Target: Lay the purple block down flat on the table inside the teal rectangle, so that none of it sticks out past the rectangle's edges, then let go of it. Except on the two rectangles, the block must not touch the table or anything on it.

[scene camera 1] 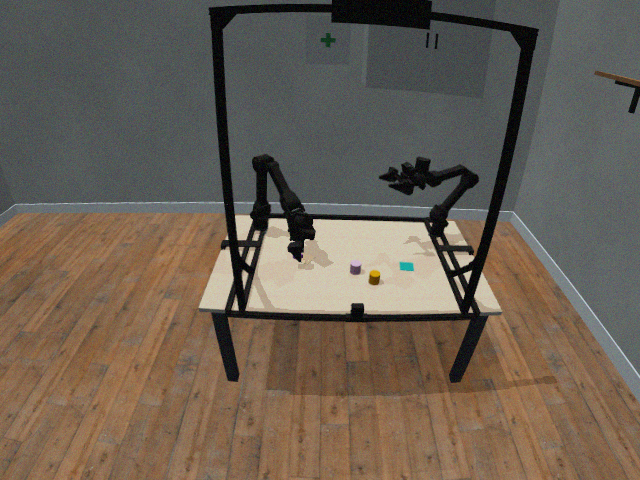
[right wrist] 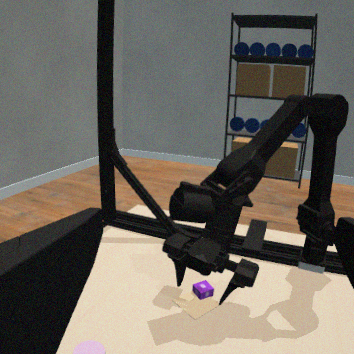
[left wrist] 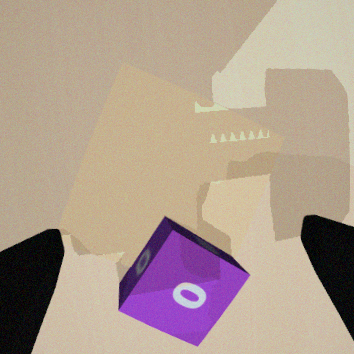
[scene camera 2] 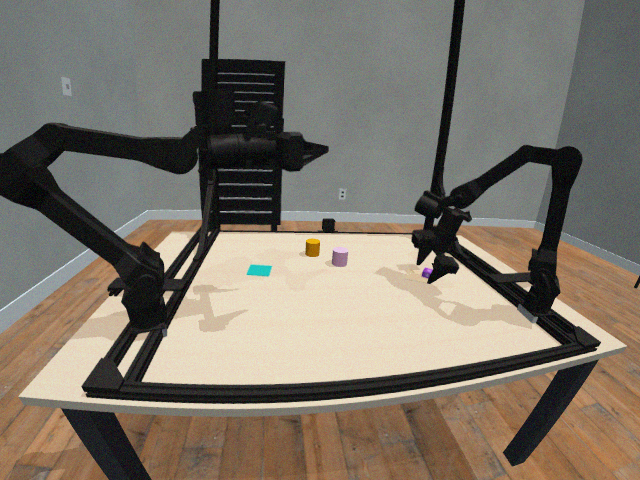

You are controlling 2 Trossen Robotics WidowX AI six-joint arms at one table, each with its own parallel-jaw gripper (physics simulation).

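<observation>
Scene camera 1 shows my right gripper [scene camera 1: 383, 181], which is open and holds nothing. In scene camera 2 there are my right gripper [scene camera 2: 316, 147] and my left gripper [scene camera 2: 423, 273]. The left wrist view contains a purple block [left wrist: 179, 283], resting on the table, a tan rectangle [left wrist: 157, 149] and my left gripper [left wrist: 183, 235]. Visible in the right wrist view: my left gripper [right wrist: 198, 294] and my right gripper [right wrist: 222, 225].
</observation>
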